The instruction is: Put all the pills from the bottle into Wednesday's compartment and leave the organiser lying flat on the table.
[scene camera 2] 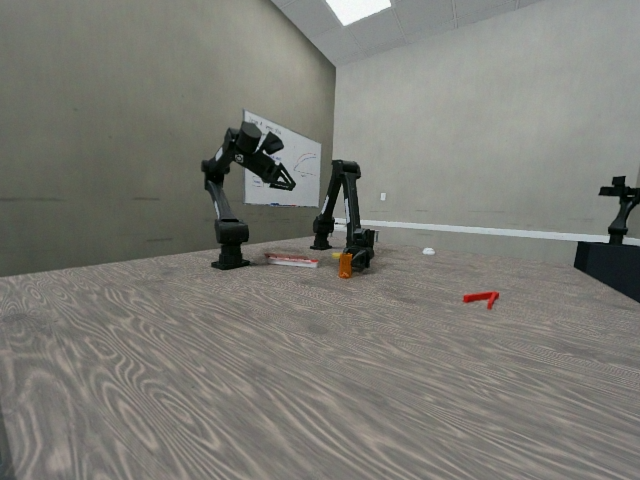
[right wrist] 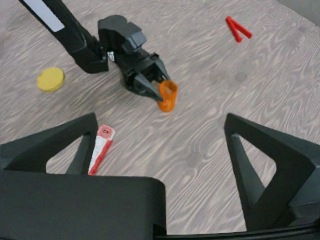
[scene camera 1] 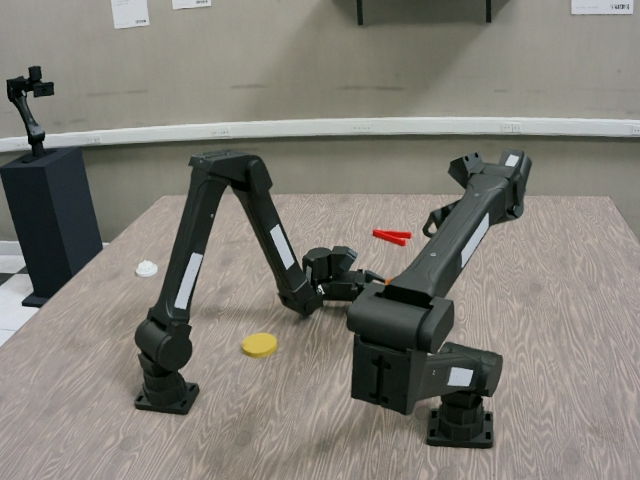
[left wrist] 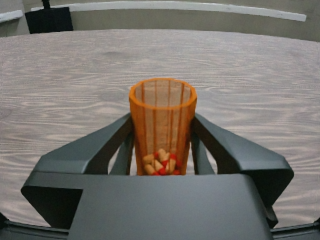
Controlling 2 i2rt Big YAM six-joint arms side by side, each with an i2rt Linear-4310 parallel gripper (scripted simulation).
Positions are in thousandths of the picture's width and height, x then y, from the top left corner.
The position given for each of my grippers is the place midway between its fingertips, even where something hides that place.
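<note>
Left wrist view: my left gripper (left wrist: 508,498), an orange pill bottle (left wrist: 508,565). Right wrist view: left gripper (right wrist: 530,394), my right gripper (right wrist: 505,498). Scene camera 2: right gripper (scene camera 2: 459,391).
</note>
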